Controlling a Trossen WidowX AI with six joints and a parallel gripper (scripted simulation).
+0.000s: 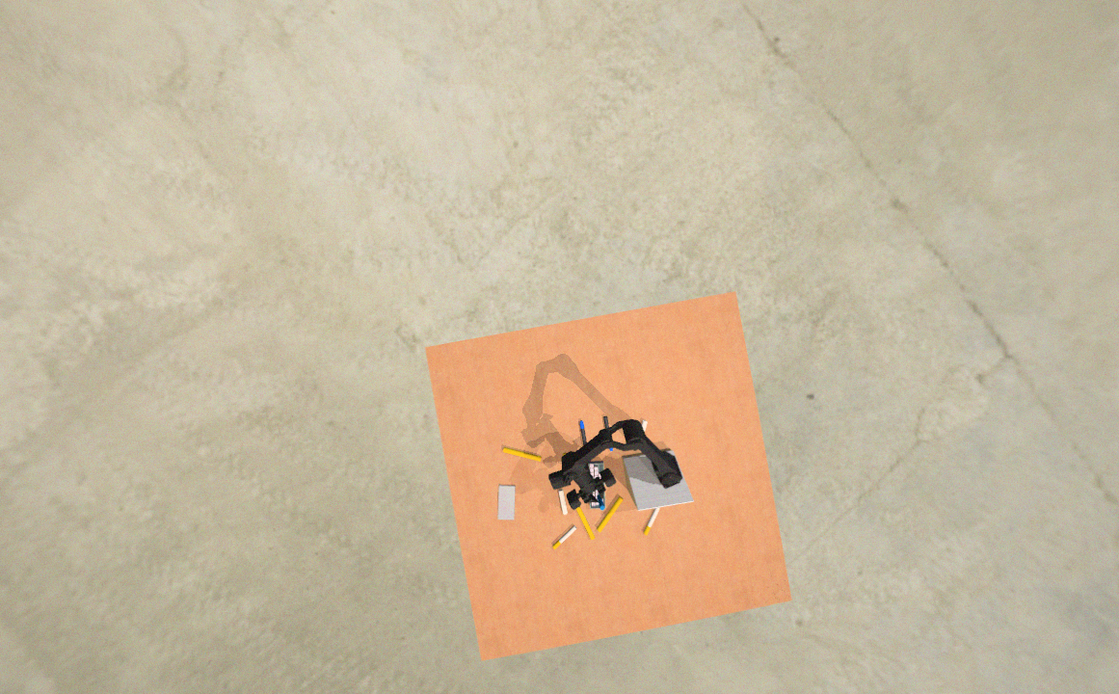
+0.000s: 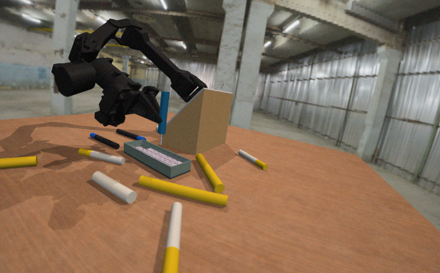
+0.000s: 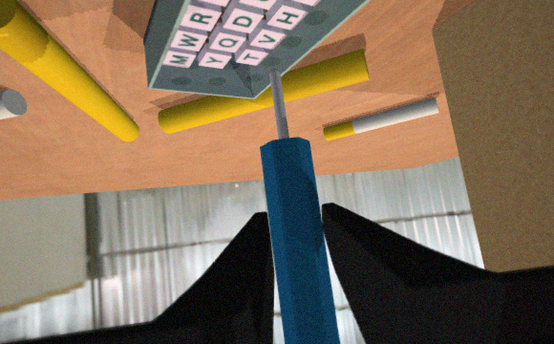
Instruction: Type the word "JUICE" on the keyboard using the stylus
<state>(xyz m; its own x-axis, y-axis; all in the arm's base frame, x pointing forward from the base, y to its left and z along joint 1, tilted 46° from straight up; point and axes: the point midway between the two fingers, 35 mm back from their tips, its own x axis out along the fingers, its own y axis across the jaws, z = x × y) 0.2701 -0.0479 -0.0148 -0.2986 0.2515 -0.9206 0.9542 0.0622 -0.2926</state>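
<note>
Right now the yellow cylinder is 20 mm behind my gripper tip, 110 mm to the left of it and 90 mm below it. Round my gripper tip: blue stylus: 10 mm below.
</note>
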